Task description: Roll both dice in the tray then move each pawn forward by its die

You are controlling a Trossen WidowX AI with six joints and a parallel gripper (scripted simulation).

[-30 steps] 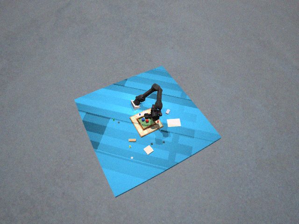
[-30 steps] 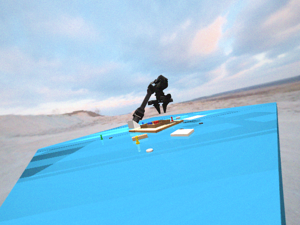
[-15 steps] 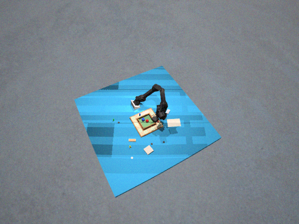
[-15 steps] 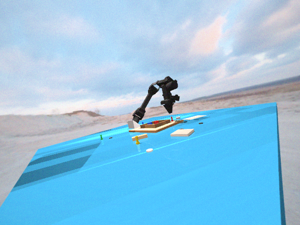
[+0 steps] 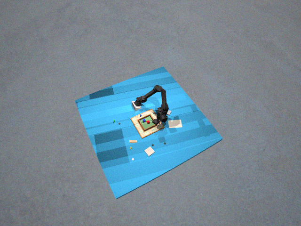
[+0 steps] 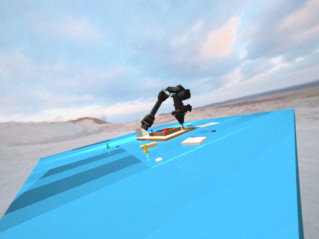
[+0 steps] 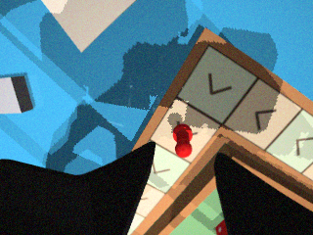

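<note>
My gripper tip is 20 mm above the red pawn. Also, from my gripper tip: white card 100 mm ahead, 150 mm to the left, 40 mm below; green tray 70 mm behind, 110 mm to the right, 40 mm below; grey block 60 mm behind, 180 mm to the left, 40 mm below.
</note>
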